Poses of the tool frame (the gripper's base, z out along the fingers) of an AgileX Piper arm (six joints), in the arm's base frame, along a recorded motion.
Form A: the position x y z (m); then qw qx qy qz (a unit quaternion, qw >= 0).
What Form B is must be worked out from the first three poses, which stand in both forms.
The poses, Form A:
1: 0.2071, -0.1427, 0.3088, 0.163, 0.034, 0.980, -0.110
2: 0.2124, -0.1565, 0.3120, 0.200, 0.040, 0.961, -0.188
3: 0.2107, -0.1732, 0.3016, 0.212, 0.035, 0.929, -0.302
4: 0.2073, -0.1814, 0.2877, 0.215, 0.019, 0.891, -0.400
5: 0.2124, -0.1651, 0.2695, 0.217, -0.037, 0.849, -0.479
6: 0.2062, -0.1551, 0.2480, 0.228, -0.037, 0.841, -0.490
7: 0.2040, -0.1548, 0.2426, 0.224, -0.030, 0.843, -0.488
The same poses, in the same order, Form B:
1: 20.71, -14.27, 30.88, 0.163, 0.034, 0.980, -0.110
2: 21.24, -15.65, 31.20, 0.200, 0.040, 0.961, -0.188
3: 21.07, -17.32, 30.16, 0.212, 0.035, 0.929, -0.302
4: 20.73, -18.14, 28.77, 0.215, 0.019, 0.891, -0.400
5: 21.24, -16.51, 26.95, 0.217, -0.037, 0.849, -0.479
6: 20.62, -15.51, 24.80, 0.228, -0.037, 0.841, -0.490
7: 20.40, -15.48, 24.26, 0.224, -0.030, 0.843, -0.488
